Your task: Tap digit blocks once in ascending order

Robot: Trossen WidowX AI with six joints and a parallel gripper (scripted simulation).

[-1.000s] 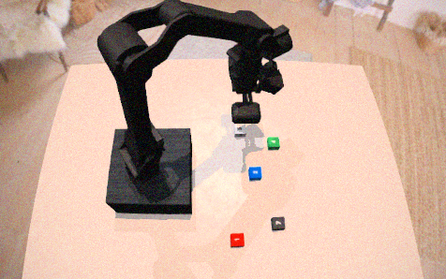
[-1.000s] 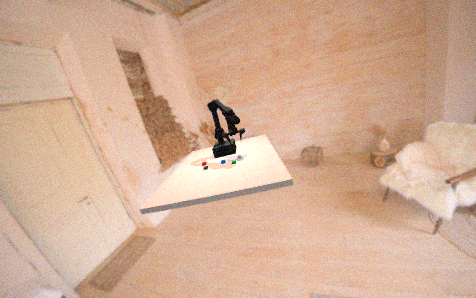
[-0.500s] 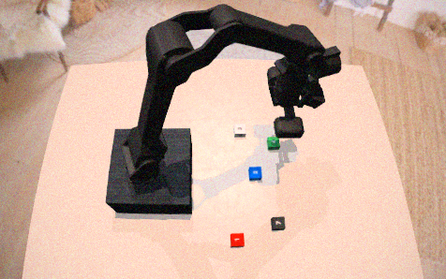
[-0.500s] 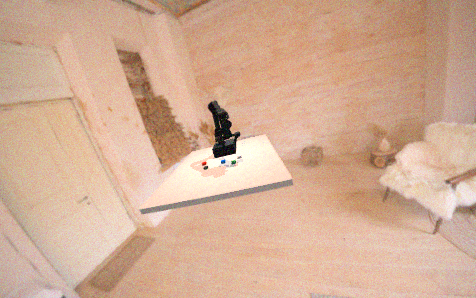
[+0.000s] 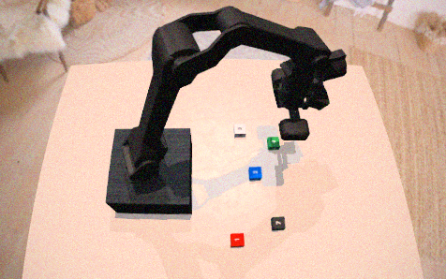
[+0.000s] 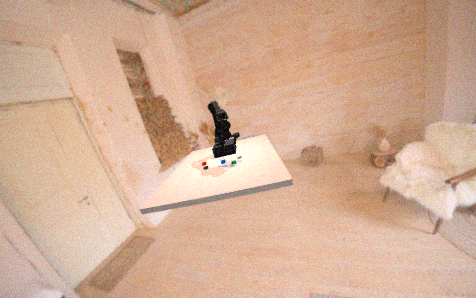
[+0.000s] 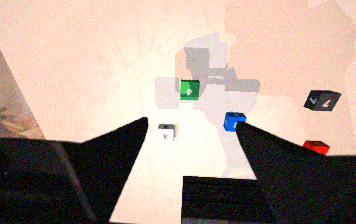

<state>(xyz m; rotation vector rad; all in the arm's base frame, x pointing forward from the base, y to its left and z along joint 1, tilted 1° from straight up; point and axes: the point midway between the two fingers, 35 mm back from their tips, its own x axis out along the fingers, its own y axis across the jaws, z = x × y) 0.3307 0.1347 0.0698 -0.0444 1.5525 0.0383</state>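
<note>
My gripper tip is 10 cm past the red block, 28 cm to the left of it and 11 cm above it. The rest, counted from my gripper tip: blue block: 5 cm behind, 10 cm to the right, 11 cm below; then green block: 11 cm below; then white block: 9 cm behind, 4 cm to the left, 11 cm below.
</note>
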